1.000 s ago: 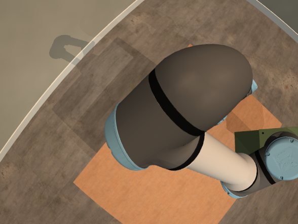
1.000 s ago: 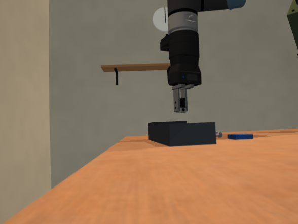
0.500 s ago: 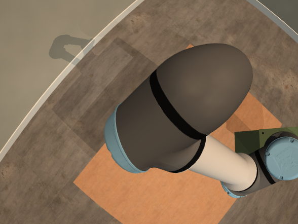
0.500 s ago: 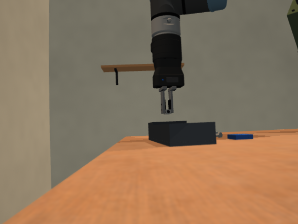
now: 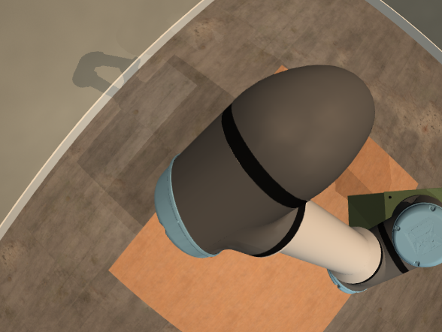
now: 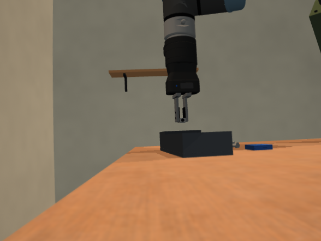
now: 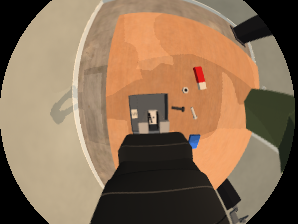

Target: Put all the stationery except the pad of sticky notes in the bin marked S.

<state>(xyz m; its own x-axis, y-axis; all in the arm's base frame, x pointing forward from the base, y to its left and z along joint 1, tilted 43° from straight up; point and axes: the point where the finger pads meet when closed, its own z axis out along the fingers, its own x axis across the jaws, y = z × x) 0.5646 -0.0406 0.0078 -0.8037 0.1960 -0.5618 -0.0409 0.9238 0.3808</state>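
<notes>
Right now the white eraser is 140 mm behind my hand, 90 mm to the right of it and 80 mm below it. The rest, counted from my hand: dark bin 80 mm to the left, 60 mm below; then black screw 80 mm below, 80 mm behind; then white clip-like piece 10 mm below.
</notes>
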